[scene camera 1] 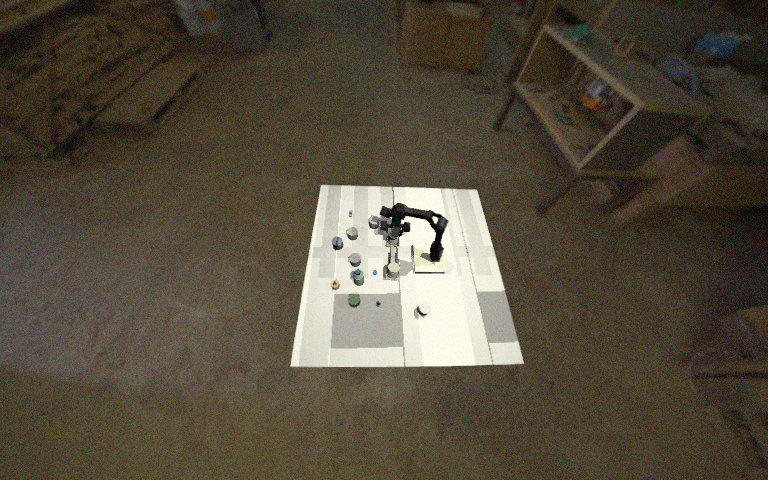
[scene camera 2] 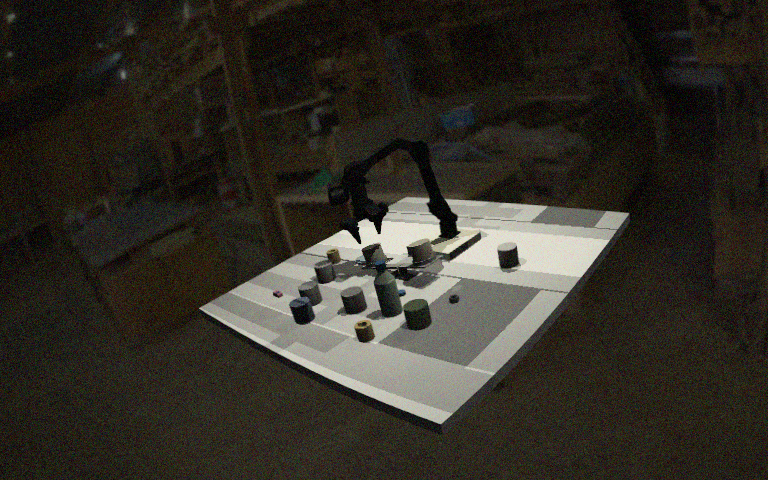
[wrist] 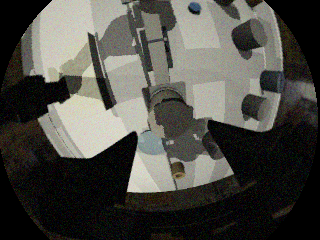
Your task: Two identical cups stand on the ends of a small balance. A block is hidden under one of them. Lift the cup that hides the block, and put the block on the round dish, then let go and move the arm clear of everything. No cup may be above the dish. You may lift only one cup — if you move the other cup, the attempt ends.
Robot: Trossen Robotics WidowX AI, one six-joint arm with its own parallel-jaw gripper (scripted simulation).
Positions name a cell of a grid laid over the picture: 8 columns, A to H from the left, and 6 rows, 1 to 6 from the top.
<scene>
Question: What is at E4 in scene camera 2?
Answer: A tall bottle.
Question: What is my gripper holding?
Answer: Nothing.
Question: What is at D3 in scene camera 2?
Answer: My gripper.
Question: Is my gripper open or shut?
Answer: Open.
</scene>
